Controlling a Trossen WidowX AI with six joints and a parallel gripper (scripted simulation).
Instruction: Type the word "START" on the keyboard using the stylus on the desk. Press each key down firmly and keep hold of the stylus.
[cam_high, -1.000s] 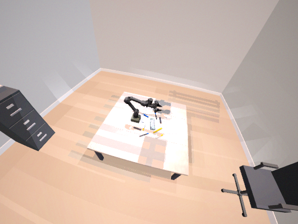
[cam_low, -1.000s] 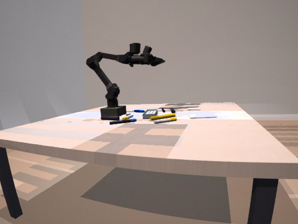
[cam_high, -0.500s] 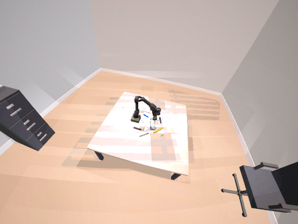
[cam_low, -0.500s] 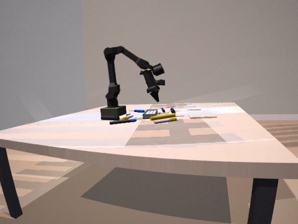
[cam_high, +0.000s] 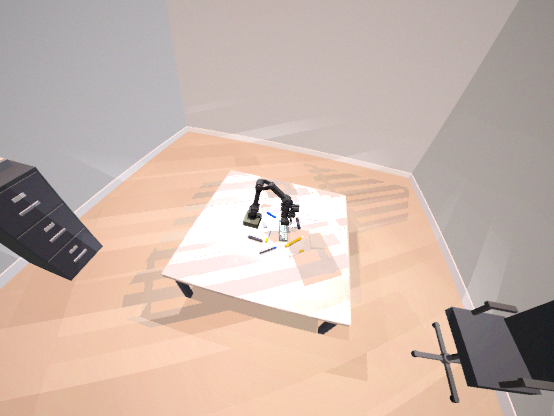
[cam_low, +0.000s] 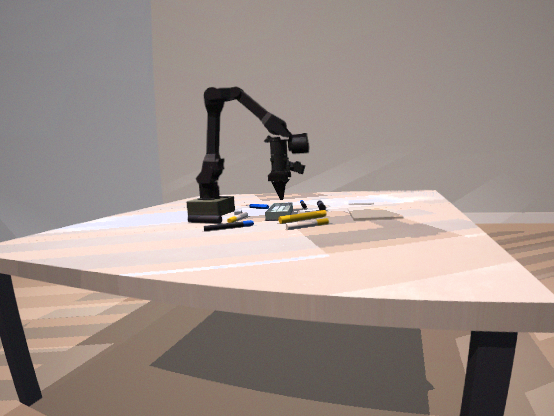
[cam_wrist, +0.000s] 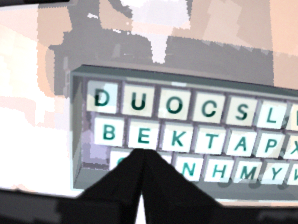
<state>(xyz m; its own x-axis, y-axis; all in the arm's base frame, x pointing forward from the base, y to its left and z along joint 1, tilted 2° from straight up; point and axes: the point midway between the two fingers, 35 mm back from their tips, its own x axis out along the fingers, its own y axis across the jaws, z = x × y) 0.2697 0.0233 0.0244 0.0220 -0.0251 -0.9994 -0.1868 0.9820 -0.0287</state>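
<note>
My gripper tip is 150 mm past the blue stylus, 100 mm to the right of it and 30 mm above it. The rest, counted from my gripper tip: white paper sheet (310 mm ahead, 70 mm to the right, 40 mm below).
</note>
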